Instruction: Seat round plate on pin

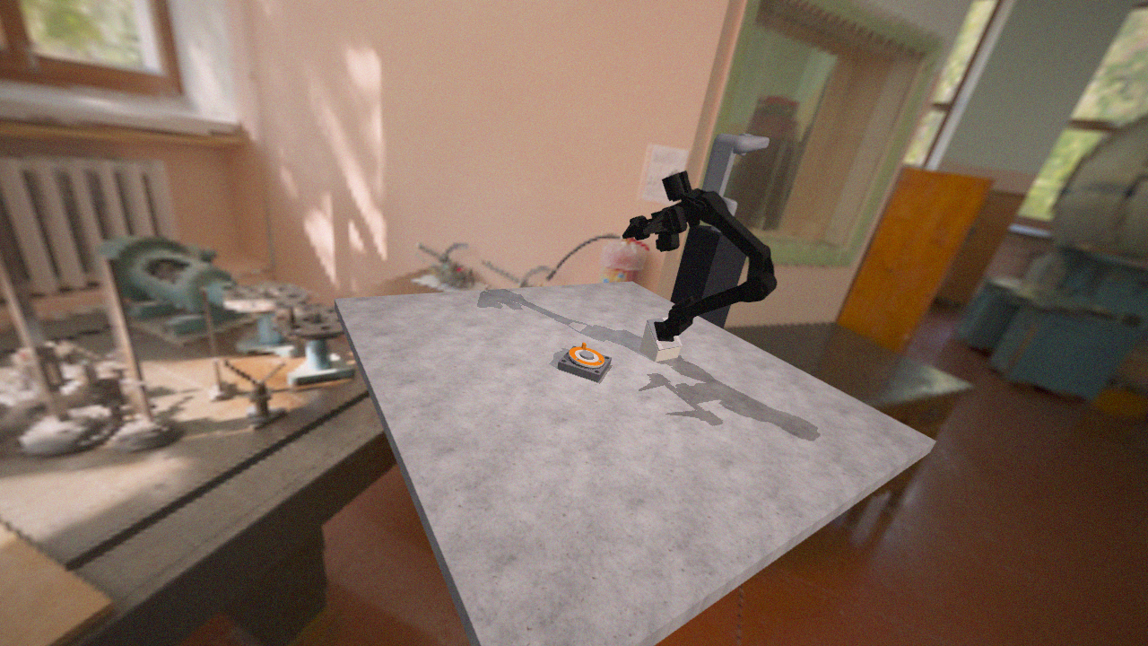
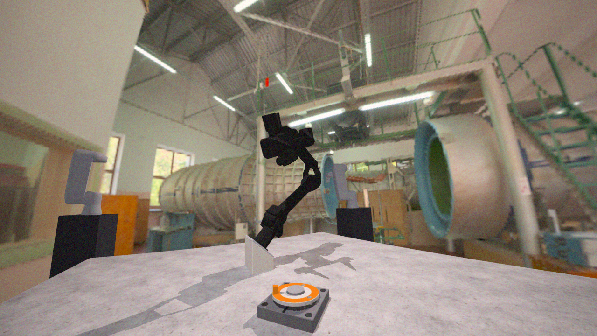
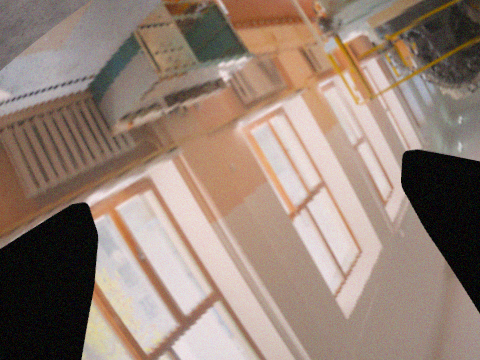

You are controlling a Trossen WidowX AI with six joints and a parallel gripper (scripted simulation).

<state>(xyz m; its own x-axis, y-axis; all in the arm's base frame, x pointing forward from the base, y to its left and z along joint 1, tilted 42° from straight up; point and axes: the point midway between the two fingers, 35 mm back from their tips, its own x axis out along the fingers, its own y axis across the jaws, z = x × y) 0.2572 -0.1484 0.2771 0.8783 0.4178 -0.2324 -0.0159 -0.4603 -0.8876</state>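
The square base is 380 mm below my gripper tip, 50 mm to the right of it and 40 mm ahead of it.
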